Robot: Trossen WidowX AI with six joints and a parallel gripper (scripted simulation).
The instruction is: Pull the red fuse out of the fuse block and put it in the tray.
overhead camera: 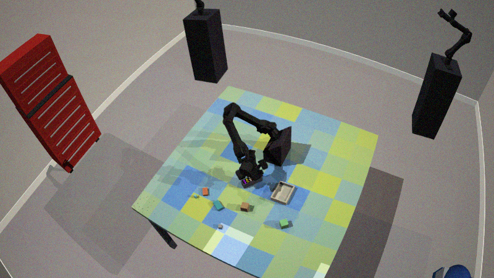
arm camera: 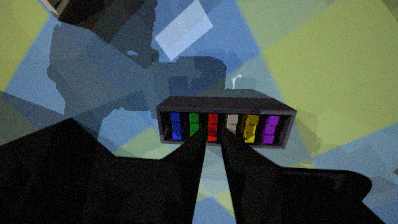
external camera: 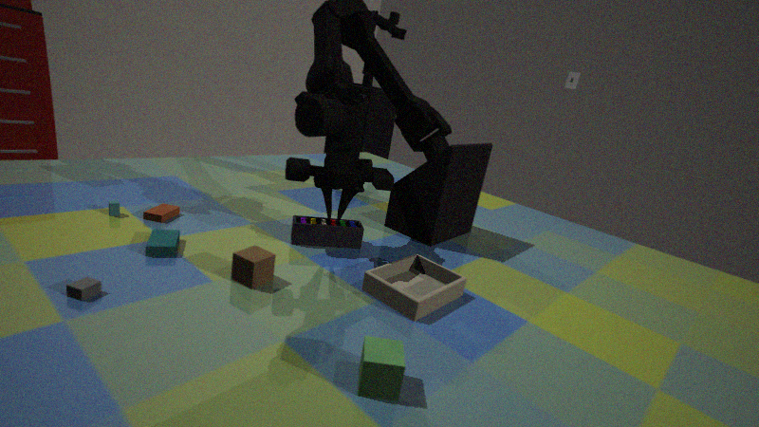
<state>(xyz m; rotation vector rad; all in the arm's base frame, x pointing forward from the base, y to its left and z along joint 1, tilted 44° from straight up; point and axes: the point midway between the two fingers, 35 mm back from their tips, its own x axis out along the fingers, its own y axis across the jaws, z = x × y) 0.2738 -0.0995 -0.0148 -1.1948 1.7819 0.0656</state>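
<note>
Right now the red fuse is 2 cm below my gripper tip. From my gripper tip the other things lie so: tray: 3 cm ahead, 20 cm to the left, 4 cm below.
</note>
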